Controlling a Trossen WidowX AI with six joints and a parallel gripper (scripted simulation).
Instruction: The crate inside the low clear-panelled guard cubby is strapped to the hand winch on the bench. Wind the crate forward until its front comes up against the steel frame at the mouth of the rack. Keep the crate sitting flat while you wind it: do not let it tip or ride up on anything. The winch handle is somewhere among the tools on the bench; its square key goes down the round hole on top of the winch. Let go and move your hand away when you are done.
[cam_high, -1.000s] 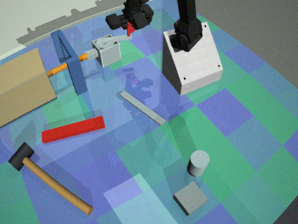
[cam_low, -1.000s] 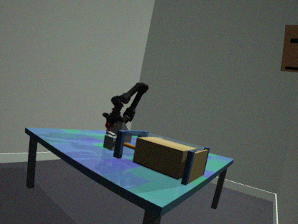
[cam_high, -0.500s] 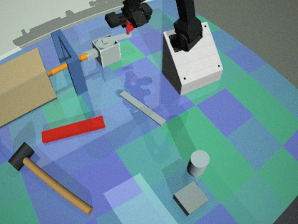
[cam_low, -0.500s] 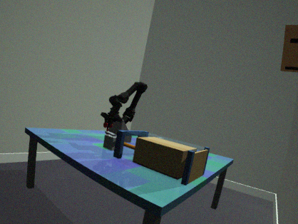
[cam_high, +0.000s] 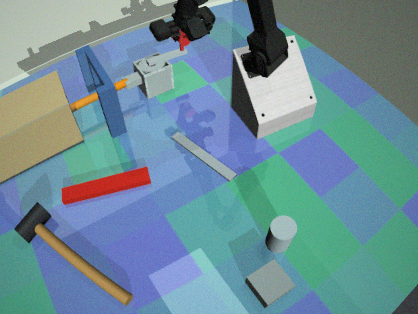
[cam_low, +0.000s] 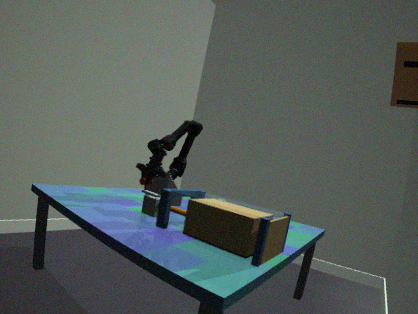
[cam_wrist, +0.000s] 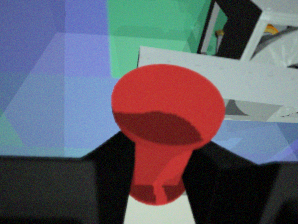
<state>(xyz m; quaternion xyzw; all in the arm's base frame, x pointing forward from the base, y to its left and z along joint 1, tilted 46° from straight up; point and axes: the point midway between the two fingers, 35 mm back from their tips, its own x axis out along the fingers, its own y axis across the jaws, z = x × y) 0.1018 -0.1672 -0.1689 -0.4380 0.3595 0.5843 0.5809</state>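
The crank handle is 40 mm ahead of my gripper tip, 20 mm to the left of it and 30 mm below it. Round my gripper tip: grey flat bar: 90 mm ahead, 340 mm to the left, 130 mm below; then red knob: 20 mm to the left; then grey winch: 80 mm ahead, 10 mm to the left, 100 mm below.
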